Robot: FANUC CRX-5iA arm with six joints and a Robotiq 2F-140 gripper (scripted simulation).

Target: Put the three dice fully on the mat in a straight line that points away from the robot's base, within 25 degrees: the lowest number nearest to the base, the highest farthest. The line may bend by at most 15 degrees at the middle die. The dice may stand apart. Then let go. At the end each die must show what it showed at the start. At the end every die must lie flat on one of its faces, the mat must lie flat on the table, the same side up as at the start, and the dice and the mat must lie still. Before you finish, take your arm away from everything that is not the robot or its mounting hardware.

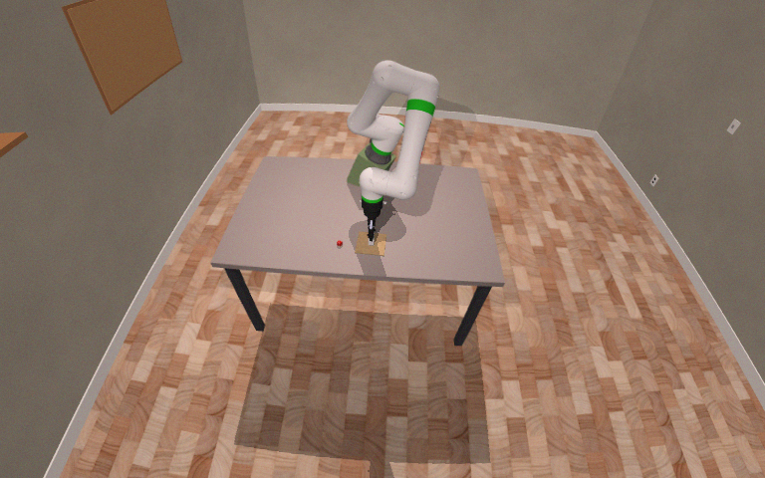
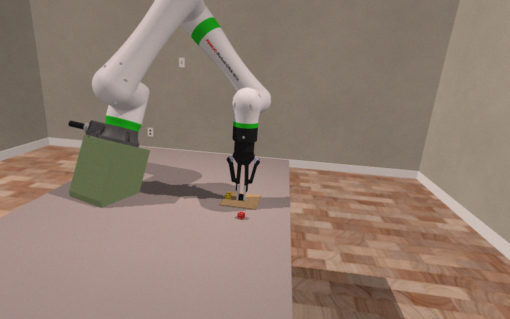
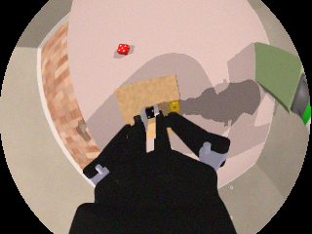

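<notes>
My gripper is now 20 mm above the black die. From my hand the other things lie so: yellow die (50 mm behind, 30 mm below); red die (150 mm to the right, 30 mm below, 20 mm ahead); tan mat (40 mm below).
</notes>
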